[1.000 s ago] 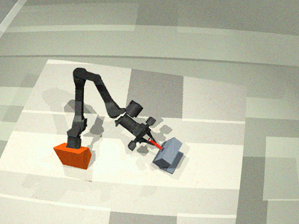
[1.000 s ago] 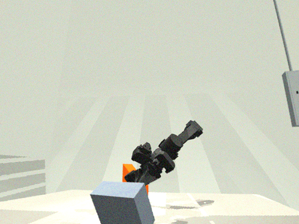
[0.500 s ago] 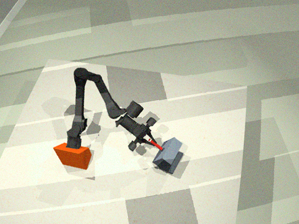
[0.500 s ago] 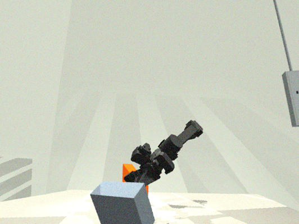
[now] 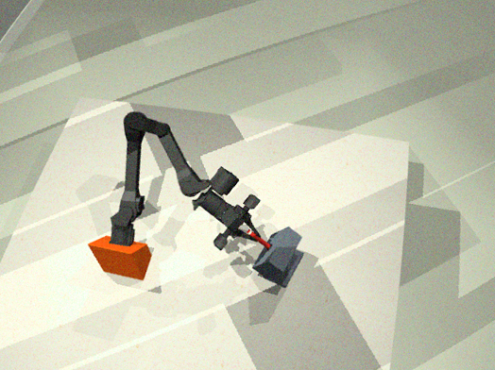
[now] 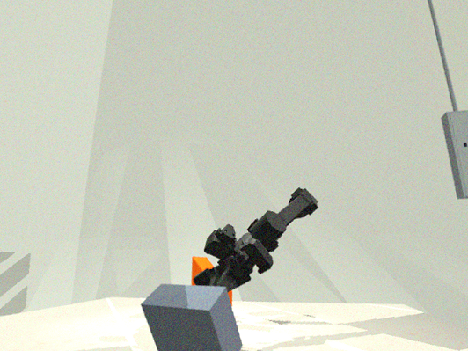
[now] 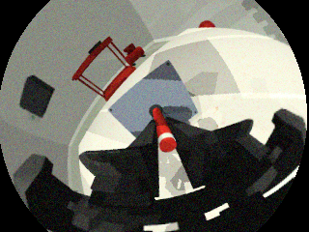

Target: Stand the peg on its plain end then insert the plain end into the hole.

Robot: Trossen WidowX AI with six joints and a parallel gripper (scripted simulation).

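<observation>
Now: the grey-blue panel block 60 mm ahead of my gripper tip, 20 mm to the right of it and 40 mm below it. Also, from my gripper tip: red peg: 10 mm behind, 10 mm to the left, 10 mm above.
</observation>
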